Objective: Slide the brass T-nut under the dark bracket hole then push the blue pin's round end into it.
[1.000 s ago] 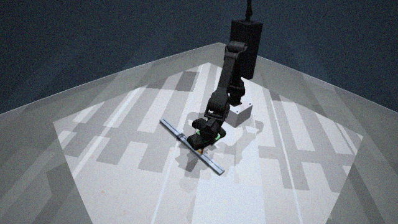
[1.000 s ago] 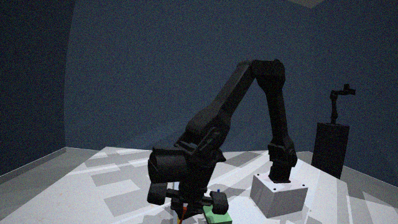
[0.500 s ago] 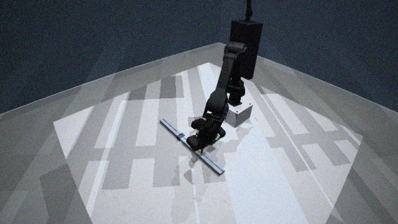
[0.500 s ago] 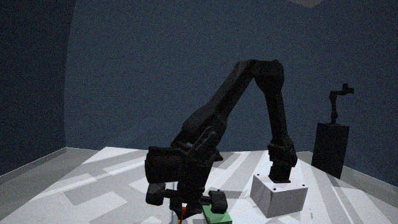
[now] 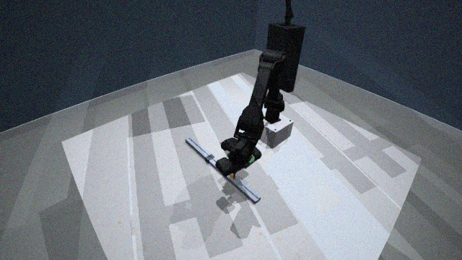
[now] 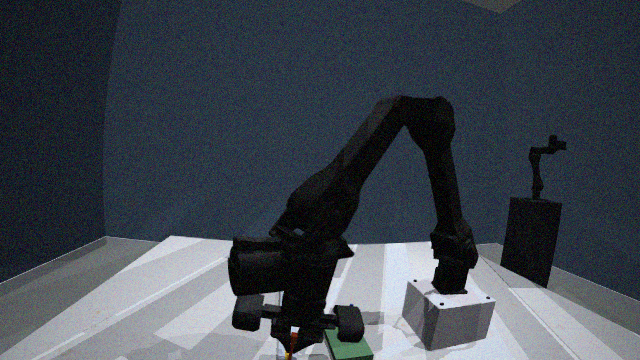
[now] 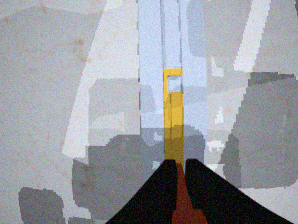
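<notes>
Now: the brass T-nut 20 mm to the right of my gripper tip and 10 mm above it. Round my gripper tip: blue pin (130 mm to the right, 110 mm behind, 10 mm below); then green tray (100 mm to the right, 100 mm behind, 30 mm below); then aluminum rail (120 mm to the right, 30 mm below, 20 mm ahead).
</notes>
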